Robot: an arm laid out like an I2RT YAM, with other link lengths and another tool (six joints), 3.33 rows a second.
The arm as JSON. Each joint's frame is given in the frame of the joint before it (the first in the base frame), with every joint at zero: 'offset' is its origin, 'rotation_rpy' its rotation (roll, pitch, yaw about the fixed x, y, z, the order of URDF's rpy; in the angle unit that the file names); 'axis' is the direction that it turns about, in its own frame. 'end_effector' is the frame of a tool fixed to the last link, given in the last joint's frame.
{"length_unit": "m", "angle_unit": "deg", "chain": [
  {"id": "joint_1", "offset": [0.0, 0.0, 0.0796], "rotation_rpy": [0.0, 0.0, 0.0], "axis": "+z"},
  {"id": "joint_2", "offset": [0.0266, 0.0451, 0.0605], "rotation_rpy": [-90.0, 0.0, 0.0], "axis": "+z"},
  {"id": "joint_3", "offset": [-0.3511, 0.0, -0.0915], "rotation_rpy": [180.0, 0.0, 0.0], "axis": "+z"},
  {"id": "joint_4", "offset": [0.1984, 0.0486, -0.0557], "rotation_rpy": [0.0, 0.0, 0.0], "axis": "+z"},
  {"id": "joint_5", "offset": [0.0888, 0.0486, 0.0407], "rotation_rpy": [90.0, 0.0, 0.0], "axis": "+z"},
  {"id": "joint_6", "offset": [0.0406, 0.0, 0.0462], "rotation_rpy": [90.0, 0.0, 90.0], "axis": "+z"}
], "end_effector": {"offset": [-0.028, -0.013, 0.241], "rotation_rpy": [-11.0, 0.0, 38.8]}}
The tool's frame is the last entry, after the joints.
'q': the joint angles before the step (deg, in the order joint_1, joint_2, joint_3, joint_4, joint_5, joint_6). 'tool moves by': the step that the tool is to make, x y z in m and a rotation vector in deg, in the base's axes. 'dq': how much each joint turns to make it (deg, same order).
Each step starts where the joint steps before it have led.
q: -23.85, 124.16, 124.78, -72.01, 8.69, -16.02
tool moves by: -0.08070, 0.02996, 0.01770, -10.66, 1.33, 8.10
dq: 4.47, -21.15, -34.55, 17.72, 8.44, -7.27
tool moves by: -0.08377, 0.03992, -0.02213, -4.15, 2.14, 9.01
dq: 2.95, -16.32, -26.12, 11.46, 1.78, -7.79
